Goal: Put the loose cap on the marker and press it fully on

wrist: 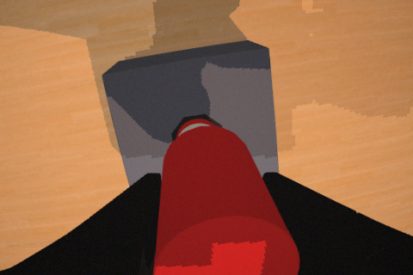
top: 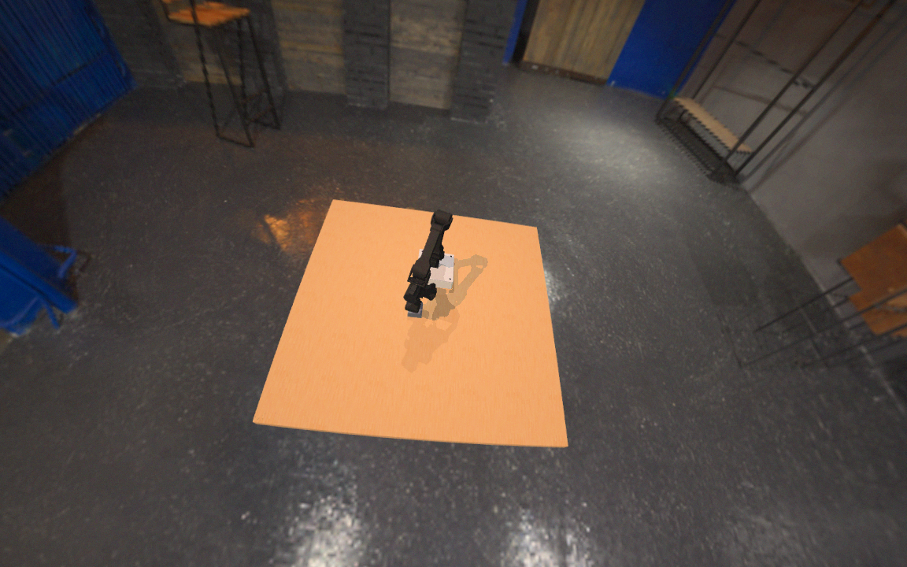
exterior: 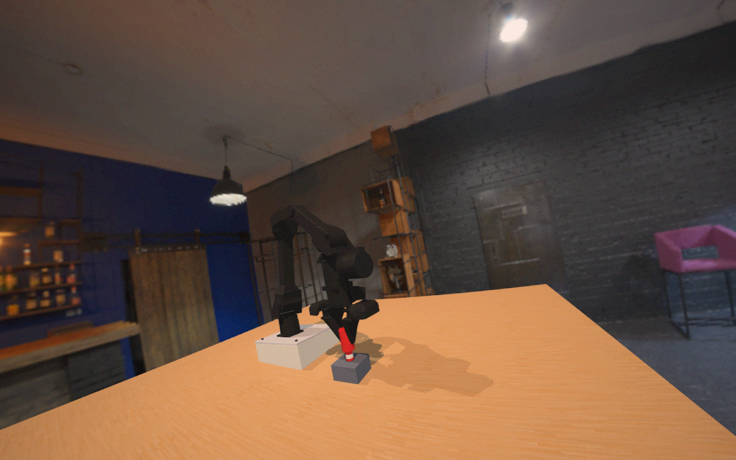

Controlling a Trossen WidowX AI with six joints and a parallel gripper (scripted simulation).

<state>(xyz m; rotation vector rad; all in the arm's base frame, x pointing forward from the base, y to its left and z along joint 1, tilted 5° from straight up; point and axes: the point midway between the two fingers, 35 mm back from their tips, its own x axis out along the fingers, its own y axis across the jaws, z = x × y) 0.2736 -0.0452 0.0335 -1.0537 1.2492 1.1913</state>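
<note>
The red cap is 10 mm above my gripper tip.
</note>
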